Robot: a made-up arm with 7 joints. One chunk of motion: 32 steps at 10 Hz.
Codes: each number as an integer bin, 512 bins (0 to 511) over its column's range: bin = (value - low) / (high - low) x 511, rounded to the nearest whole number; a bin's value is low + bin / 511 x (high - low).
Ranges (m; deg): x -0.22..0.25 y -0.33..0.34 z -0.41..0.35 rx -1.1..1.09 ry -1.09..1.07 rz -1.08..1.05
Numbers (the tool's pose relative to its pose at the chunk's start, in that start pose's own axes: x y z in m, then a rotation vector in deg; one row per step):
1: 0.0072 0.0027 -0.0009 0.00 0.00 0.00
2: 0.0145 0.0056 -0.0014 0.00 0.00 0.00
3: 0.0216 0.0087 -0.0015 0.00 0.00 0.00
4: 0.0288 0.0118 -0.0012 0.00 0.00 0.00
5: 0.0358 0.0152 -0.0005 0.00 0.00 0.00
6: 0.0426 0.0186 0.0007 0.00 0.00 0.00
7: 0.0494 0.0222 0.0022 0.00 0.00 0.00
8: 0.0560 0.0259 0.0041 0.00 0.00 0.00
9: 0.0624 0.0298 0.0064 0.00 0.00 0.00
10: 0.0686 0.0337 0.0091 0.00 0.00 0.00
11: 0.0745 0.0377 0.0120 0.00 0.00 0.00
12: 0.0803 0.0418 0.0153 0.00 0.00 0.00
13: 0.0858 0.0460 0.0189 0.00 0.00 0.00
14: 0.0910 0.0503 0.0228 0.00 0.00 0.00
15: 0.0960 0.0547 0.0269 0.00 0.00 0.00
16: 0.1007 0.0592 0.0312 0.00 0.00 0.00
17: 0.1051 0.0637 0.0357 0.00 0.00 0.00
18: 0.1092 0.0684 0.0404 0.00 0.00 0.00
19: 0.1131 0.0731 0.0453 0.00 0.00 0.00
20: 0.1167 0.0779 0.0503 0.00 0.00 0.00
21: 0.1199 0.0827 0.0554 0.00 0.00 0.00
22: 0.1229 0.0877 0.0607 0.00 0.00 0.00
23: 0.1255 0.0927 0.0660 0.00 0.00 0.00
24: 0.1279 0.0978 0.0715 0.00 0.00 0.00
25: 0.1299 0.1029 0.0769 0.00 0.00 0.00
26: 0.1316 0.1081 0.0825 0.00 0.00 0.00
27: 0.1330 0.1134 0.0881 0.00 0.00 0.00
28: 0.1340 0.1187 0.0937 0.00 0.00 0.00
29: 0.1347 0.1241 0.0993 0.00 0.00 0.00
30: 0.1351 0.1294 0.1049 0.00 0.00 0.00
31: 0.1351 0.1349 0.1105 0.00 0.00 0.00
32: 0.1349 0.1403 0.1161 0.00 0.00 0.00
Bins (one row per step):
1: 247 254 275 257 258 259
2: 255 256 275 257 258 259
3: 263 258 275 257 258 259
4: 271 261 275 257 258 259
5: 278 263 275 257 258 259
6: 286 266 276 257 258 259
7: 293 269 277 257 258 259
8: 300 271 278 257 258 259
9: 307 274 280 257 258 259
10: 314 277 282 257 258 259
11: 320 280 284 257 258 259
12: 326 284 286 257 258 259
13: 332 287 288 257 258 259
14: 338 290 291 257 258 259
15: 344 293 294 257 258 259
16: 349 297 297 257 258 259
17: 353 300 300 257 258 259
18: 358 304 303 257 258 259
19: 362 307 306 257 258 259
20: 366 311 309 257 258 259
21: 370 315 313 257 258 259
22: 373 319 316 257 258 259
23: 376 322 320 257 258 259
24: 378 326 324 257 258 259
25: 380 330 327 257 258 259
26: 382 334 331 257 258 259
27: 384 338 335 257 258 259
28: 385 342 339 257 258 259
29: 386 346 342 257 258 259
30: 386 350 346 257 258 259
31: 386 355 350 257 258 259
32: 386 359 354 257 258 259

